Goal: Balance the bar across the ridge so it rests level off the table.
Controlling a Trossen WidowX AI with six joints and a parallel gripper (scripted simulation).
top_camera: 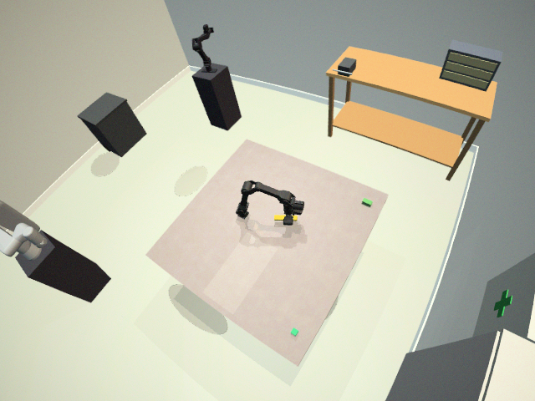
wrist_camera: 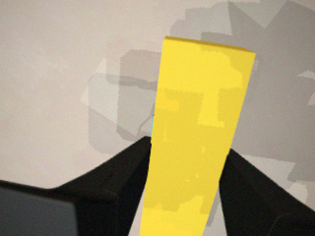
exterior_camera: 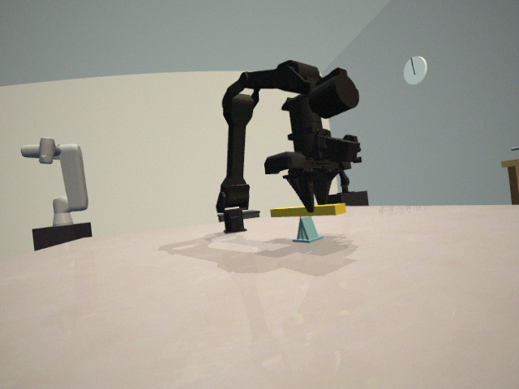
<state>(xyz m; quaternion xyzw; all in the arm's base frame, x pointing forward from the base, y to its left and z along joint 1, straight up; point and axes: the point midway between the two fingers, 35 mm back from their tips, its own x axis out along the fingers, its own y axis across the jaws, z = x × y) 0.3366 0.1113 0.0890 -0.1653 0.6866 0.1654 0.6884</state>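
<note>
The yellow bar lies 3 cm behind my gripper tip and 1 cm to the right of it.
</note>
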